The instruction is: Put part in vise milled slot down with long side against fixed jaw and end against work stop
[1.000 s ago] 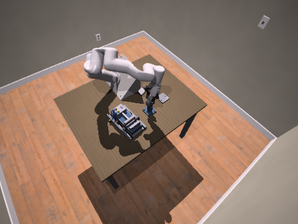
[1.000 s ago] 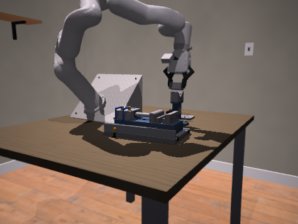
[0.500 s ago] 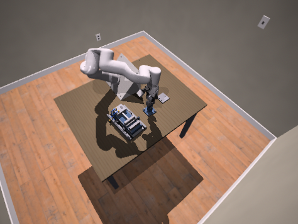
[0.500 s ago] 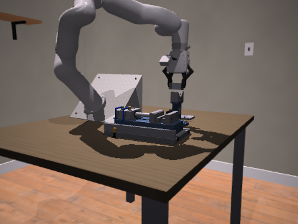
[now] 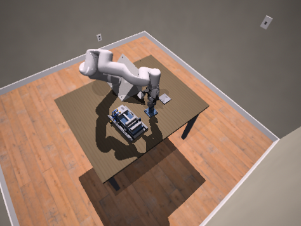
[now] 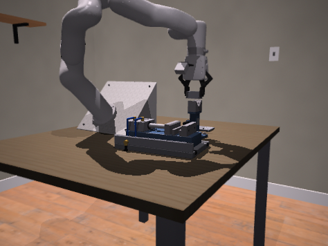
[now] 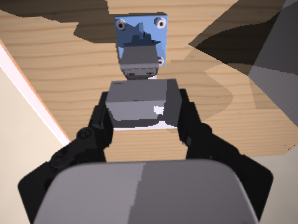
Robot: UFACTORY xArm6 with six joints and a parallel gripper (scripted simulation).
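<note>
Right now the part is 20 mm below my hand. From my hand the other things lie so: moving jaw 50 mm ahead, 220 mm to the right, 120 mm below; then cylinder rod 230 mm to the right, 120 mm below; then work stop 70 mm ahead, 160 mm to the right, 100 mm below.
</note>
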